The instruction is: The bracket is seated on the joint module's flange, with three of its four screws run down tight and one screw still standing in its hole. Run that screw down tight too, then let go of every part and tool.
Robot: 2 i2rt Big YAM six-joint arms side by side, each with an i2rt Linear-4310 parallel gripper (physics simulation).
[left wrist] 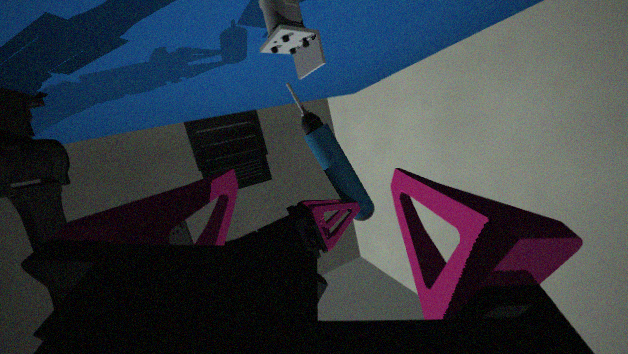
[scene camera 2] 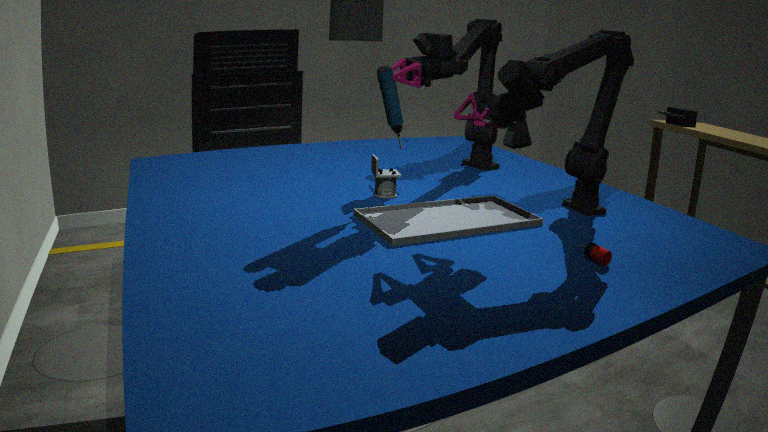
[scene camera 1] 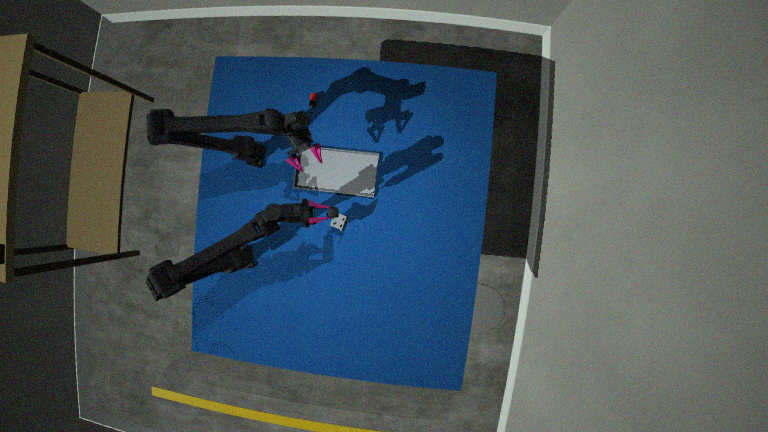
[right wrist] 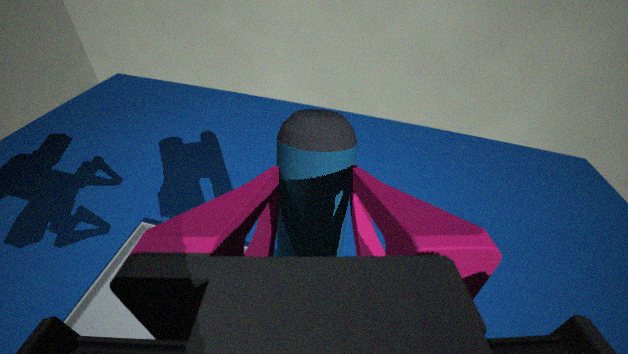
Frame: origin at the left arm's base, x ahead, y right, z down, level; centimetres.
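Seen in the pictures: left gripper, fingertip midpoint: (left wrist: 314,177) (scene camera 2: 464,119) (scene camera 1: 311,167); right gripper, fingertip midpoint: (left wrist: 353,203) (scene camera 2: 388,76) (scene camera 1: 331,212) (right wrist: 314,175); left arm's base at its link origin: (scene camera 2: 584,208) (scene camera 1: 257,155); right arm's base at its link origin: (scene camera 2: 480,166) (scene camera 1: 245,257).
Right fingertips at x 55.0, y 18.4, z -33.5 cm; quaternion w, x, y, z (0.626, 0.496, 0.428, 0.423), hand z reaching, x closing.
Pixels of each thing's top centre, then the offset from my right fingertips to it.
- joint module at its top centre: (left wrist: 288,41) (scene camera 2: 386,173) dy +4.9, dx -2.1, dz +27.1 cm
- blue screwdriver at its top centre: (right wrist: 336,157) (left wrist: 344,224) (scene camera 2: 394,65) (scene camera 1: 323,214) dy +1.0, dx -1.8, dz -3.0 cm
- shallow white tray at its top centre: (scene camera 2: 451,213) (scene camera 1: 335,170) dy -19.0, dx -10.9, dz +31.9 cm
- red cylindrical object with a dark end, top centre: (scene camera 2: 593,243) (scene camera 1: 311,102) dy -50.6, dx -30.7, dz +30.1 cm
The joint module (scene camera 2: 385,186) (left wrist: 282,12) stands upright on the blue table, with the white bracket (scene camera 1: 338,221) (scene camera 2: 374,165) (left wrist: 312,59) on top. Several dark screw heads show on its plate; I cannot tell which screw stands high. My right gripper (scene camera 1: 329,212) (scene camera 2: 395,70) (right wrist: 314,175) is shut on the upper handle of a blue screwdriver (scene camera 2: 390,99) (left wrist: 330,155) (right wrist: 317,160), held bit down and slightly tilted. The bit tip is in the air above the bracket. My left gripper (scene camera 1: 310,166) (left wrist: 314,177) is open and empty, raised over the tray's left end in scene camera 1.
A shallow white tray (scene camera 1: 377,174) (scene camera 2: 467,232) (right wrist: 107,270) lies beside the joint module. A red cylindrical object with a dark end (scene camera 1: 313,97) (scene camera 2: 600,255) lies on the table past the tray, near the left arm. A dark drawer cabinet (scene camera 2: 247,102) (left wrist: 230,145) stands behind.
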